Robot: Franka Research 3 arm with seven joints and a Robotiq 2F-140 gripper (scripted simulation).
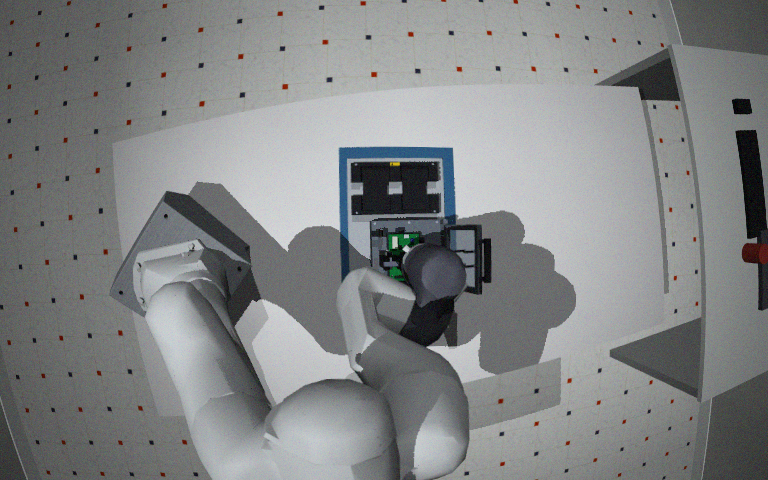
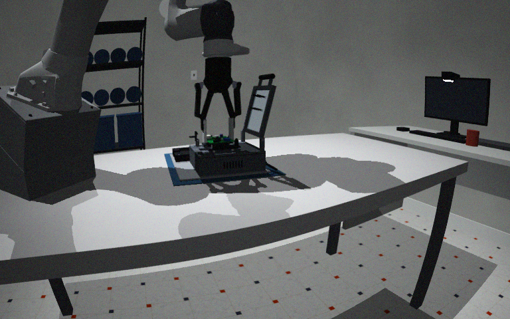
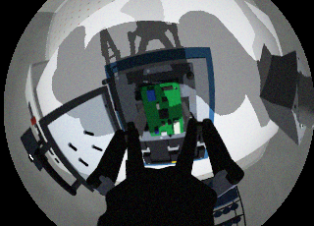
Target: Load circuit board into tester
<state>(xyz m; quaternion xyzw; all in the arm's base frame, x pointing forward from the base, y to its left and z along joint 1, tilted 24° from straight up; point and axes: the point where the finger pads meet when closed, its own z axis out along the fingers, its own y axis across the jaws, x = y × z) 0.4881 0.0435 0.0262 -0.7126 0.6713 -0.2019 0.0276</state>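
Right now my hand is 2 cm above the green circuit board. Round my hand: see-through lid (13 cm ahead, 8 cm above).
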